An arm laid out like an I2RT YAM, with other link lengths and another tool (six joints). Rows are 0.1 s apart.
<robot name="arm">
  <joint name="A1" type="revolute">
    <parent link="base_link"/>
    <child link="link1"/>
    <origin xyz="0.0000 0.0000 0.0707"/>
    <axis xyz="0 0 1"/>
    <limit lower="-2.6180" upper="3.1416"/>
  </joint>
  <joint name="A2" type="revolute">
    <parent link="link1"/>
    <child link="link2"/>
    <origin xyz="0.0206 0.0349 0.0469"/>
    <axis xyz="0 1 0"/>
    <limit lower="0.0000" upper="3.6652"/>
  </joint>
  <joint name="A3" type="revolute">
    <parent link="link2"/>
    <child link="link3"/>
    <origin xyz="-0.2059 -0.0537 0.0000"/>
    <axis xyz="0 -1 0"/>
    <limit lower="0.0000" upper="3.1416"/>
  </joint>
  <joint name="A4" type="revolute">
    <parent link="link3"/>
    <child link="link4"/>
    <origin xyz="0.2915 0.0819 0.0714"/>
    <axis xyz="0 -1 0"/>
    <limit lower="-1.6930" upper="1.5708"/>
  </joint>
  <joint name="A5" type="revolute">
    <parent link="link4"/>
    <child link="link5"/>
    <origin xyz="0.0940 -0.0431 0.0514"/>
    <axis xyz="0 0 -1"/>
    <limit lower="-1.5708" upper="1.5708"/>
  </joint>
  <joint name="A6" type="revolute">
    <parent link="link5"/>
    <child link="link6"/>
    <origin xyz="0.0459 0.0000 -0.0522"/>
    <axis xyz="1 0 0"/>
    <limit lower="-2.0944" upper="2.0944"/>
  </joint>
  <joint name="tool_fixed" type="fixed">
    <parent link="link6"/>
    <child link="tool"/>
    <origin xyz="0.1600 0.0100 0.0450" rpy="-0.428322 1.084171 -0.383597"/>
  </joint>
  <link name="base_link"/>
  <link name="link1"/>
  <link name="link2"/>
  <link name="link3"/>
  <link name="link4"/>
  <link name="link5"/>
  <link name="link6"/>
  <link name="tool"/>
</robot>
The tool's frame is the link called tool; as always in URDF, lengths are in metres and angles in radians.
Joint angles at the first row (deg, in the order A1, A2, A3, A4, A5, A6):
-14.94, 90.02, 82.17, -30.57, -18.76, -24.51
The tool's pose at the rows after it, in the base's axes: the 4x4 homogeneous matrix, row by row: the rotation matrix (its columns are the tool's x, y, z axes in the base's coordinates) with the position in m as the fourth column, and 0 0 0 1 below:
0.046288 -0.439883 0.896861 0.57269; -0.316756 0.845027 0.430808 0.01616; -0.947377 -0.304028 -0.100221 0.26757; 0 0 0 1
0.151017 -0.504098 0.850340 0.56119; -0.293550 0.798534 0.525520 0.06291; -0.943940 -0.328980 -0.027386 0.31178; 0 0 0 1
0.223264 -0.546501 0.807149 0.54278; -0.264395 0.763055 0.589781 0.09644; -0.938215 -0.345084 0.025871 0.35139; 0 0 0 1
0.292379 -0.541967 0.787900 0.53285; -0.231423 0.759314 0.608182 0.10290; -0.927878 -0.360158 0.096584 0.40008; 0 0 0 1
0.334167 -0.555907 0.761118 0.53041; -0.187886 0.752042 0.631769 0.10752; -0.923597 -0.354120 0.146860 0.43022; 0 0 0 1
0.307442 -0.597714 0.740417 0.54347; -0.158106 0.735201 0.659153 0.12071; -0.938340 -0.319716 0.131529 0.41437; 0 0 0 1
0.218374 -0.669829 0.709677 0.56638; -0.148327 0.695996 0.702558 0.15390; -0.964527 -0.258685 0.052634 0.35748; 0 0 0 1
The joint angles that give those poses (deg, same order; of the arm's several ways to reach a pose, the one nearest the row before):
-11.49, 89.52, 87.79, -31.62, -24.25, -24.49
-7.81, 87.44, 90.35, -32.10, -27.14, -24.51
-5.15, 85.21, 93.06, -33.93, -29.28, -24.21
-5.10, 85.21, 98.74, -35.20, -31.35, -22.79
-5.45, 87.40, 104.18, -35.75, -34.37, -21.34
-4.25, 91.35, 106.08, -35.53, -35.68, -20.80
-0.58, 98.21, 106.98, -35.75, -35.18, -21.32

